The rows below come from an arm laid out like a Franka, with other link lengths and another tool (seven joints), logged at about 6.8 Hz.
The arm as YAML. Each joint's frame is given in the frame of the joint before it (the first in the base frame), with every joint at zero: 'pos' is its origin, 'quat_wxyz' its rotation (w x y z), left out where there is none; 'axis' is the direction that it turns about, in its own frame. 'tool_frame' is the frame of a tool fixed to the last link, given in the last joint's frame.
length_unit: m
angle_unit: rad
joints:
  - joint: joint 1
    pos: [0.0, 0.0, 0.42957]
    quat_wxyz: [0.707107, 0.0, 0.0, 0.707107]
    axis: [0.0, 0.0, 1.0]
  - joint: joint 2
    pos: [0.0, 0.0, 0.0]
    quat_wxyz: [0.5, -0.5, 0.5, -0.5]
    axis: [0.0, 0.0, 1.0]
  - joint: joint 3
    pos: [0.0, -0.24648, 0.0]
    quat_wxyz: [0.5, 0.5, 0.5, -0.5]
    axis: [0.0, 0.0, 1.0]
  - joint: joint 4
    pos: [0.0, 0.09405, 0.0]
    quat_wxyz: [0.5, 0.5, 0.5, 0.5]
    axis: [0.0, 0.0, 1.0]
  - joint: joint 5
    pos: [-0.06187, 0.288, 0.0]
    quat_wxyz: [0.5, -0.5, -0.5, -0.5]
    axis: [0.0, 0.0, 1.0]
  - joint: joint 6
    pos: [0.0, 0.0, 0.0]
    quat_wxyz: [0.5, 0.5, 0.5, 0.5]
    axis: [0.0, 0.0, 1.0]
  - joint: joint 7
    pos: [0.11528, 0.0, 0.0]
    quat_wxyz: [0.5, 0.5, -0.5, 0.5]
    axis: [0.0, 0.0, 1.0]
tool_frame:
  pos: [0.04, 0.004, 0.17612]
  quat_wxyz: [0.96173, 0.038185, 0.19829, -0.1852]
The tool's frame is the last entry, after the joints.
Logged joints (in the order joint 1, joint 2, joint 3, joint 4, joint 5, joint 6, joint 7), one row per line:
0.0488 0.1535 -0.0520 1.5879 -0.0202 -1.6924 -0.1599
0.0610 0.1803 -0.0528 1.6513 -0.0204 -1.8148 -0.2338
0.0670 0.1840 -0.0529 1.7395 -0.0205 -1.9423 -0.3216
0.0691 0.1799 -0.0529 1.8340 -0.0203 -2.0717 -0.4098
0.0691 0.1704 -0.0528 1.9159 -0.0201 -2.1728 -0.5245
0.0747 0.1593 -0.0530 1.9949 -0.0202 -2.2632 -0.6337
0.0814 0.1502 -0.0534 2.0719 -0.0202 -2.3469 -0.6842
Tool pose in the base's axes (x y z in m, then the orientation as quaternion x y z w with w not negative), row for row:
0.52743 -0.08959 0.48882 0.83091 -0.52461 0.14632 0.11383
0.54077 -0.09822 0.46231 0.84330 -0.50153 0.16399 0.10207
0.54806 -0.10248 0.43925 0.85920 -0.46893 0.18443 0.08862
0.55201 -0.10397 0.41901 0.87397 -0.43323 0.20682 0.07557
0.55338 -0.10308 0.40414 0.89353 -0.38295 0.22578 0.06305
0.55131 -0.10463 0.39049 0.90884 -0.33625 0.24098 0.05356
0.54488 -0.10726 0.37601 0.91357 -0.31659 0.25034 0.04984
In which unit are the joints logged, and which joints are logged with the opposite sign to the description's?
The joints are logged in radians. Opposite sign: joint 1, joint 4, joint 5, joint 6.
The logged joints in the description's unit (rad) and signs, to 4 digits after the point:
-0.0488 0.1535 -0.0520 -1.5879 0.0202 1.6924 -0.1599
-0.0610 0.1803 -0.0528 -1.6513 0.0204 1.8148 -0.2338
-0.0670 0.1840 -0.0529 -1.7395 0.0205 1.9423 -0.3216
-0.0691 0.1799 -0.0529 -1.8340 0.0203 2.0717 -0.4098
-0.0691 0.1704 -0.0528 -1.9159 0.0201 2.1728 -0.5245
-0.0747 0.1593 -0.0530 -1.9949 0.0202 2.2632 -0.6337
-0.0814 0.1502 -0.0534 -2.0719 0.0202 2.3469 -0.6842

